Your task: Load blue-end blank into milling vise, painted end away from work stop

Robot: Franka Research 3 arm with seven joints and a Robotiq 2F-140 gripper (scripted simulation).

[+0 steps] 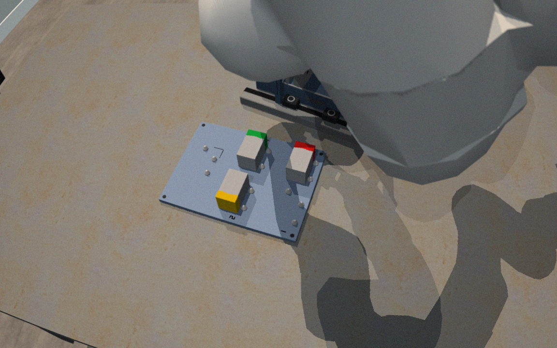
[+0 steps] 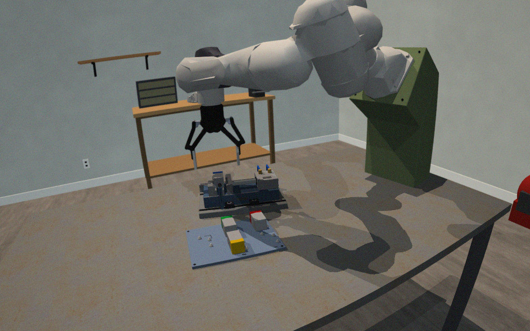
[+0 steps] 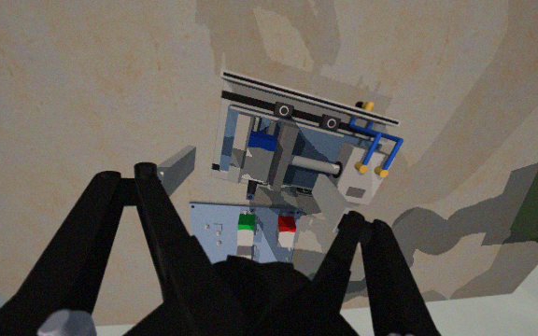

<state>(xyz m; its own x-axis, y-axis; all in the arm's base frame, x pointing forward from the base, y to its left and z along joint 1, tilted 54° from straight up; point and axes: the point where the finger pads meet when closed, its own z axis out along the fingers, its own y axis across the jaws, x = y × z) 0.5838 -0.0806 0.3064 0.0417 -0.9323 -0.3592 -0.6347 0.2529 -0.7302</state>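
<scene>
Right now the blue-ended blank is 6 cm below my hand. Also, from my hand: fixed jaw (8 cm below, 3 cm ahead); grey rod (9 cm behind, 8 cm below, 1 cm to the right); work stop (7 cm below, 5 cm to the left, 1 cm behind).
</scene>
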